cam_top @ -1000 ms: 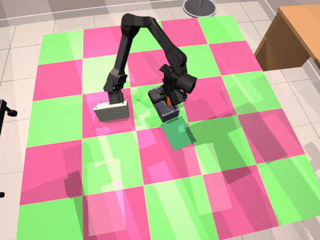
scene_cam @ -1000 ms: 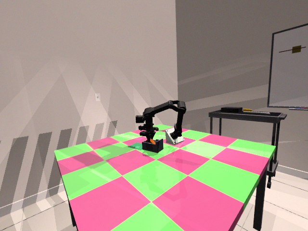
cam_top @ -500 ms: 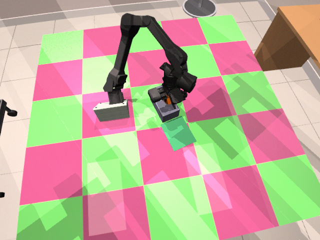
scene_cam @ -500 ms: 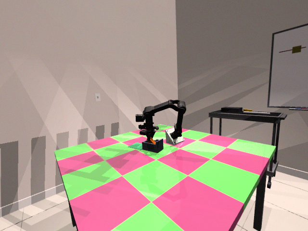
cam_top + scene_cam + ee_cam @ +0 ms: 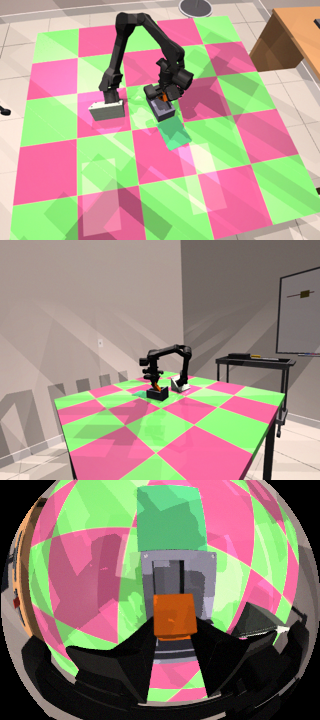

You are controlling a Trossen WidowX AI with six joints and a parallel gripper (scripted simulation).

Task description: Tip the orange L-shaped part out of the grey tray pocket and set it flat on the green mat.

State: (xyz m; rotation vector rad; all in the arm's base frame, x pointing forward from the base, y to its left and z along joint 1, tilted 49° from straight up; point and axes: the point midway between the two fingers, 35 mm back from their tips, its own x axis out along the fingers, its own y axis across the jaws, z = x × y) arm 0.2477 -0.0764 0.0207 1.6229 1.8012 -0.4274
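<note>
The green mat is 20 mm ahead of my gripper tip, 140 mm to the right of it and 110 mm below it. Round my gripper tip: orange L-shaped part 20 mm behind, 30 mm to the left, 30 mm below.
</note>
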